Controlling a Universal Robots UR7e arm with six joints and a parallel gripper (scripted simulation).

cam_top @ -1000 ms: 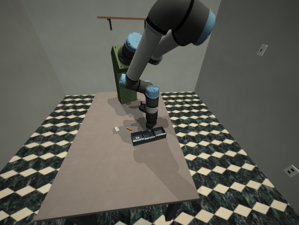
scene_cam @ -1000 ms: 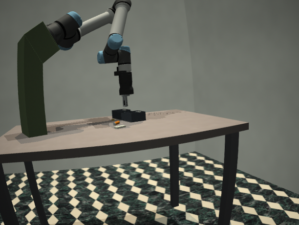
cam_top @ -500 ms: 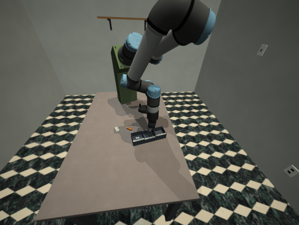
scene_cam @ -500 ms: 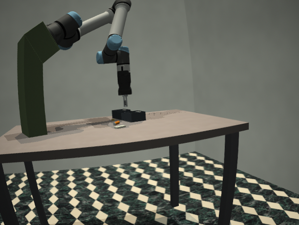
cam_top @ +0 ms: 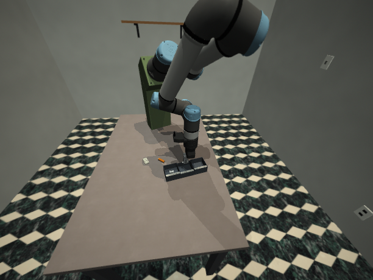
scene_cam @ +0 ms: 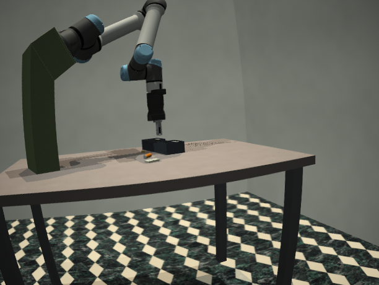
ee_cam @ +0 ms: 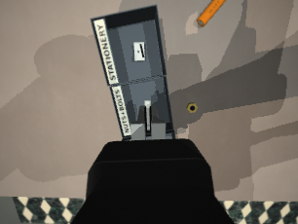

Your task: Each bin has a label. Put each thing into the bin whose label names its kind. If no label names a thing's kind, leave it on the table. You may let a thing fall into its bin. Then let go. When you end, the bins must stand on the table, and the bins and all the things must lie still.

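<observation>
The grey bolt lies 1 cm to the left of my hand and 1 cm below it. Round my hand: orange battery (7 cm behind, 16 cm to the right, 8 cm below); then brass nut (8 cm behind, 1 cm to the right, 8 cm below); then dark three-compartment bin row (1 cm ahead, 6 cm below).
</observation>
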